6 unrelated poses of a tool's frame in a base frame.
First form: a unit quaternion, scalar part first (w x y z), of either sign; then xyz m.
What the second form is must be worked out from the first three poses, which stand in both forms.
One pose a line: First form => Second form
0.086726 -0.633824 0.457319 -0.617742 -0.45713 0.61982 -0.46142 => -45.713 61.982 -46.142 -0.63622 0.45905 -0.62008 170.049
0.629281 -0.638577 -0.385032 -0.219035 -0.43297 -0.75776 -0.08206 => -43.297 -75.776 -8.206 -0.82166 -0.49542 -0.28183 102.006
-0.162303 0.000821 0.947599 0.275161 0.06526 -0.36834 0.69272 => 6.526 -36.834 69.272 -0.00083 -0.96033 -0.27886 161.319
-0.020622 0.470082 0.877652 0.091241 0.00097 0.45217 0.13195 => 0.097 45.217 13.195 -0.47018 -0.87784 -0.09126 177.637
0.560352 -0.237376 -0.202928 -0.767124 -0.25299 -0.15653 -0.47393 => -25.299 -15.653 -47.393 -0.28660 -0.24501 -0.92619 111.840
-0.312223 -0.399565 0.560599 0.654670 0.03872 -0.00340 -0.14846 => 3.872 -0.340 -14.846 0.42059 -0.59010 -0.68912 143.613
